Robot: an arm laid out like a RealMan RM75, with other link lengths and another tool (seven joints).
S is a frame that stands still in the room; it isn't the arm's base.
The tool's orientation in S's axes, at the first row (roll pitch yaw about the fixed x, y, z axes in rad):
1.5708, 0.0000, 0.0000
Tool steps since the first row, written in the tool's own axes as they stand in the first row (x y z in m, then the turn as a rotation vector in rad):
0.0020, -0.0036, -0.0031, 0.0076, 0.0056, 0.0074
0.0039, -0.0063, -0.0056, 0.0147, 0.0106, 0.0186
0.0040, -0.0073, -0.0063, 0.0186, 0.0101, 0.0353
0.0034, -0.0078, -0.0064, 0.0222, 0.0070, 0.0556
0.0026, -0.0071, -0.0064, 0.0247, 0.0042, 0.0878
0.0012, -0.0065, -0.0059, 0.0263, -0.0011, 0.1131
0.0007, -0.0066, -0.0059, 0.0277, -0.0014, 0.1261
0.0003, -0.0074, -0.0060, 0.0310, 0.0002, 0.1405
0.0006, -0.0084, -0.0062, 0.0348, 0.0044, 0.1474
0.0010, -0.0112, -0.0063, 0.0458, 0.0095, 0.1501
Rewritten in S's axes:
0.0020, 0.0031, -0.0036, 0.0076, -0.0074, 0.0056
0.0039, 0.0056, -0.0063, 0.0147, -0.0186, 0.0106
0.0040, 0.0063, -0.0073, 0.0186, -0.0353, 0.0101
0.0034, 0.0064, -0.0078, 0.0222, -0.0556, 0.0070
0.0026, 0.0064, -0.0071, 0.0247, -0.0878, 0.0042
0.0012, 0.0059, -0.0065, 0.0263, -0.1131, -0.0011
0.0007, 0.0059, -0.0066, 0.0277, -0.1261, -0.0014
0.0003, 0.0060, -0.0074, 0.0310, -0.1405, 0.0002
0.0006, 0.0062, -0.0084, 0.0348, -0.1474, 0.0044
0.0010, 0.0063, -0.0112, 0.0458, -0.1501, 0.0095

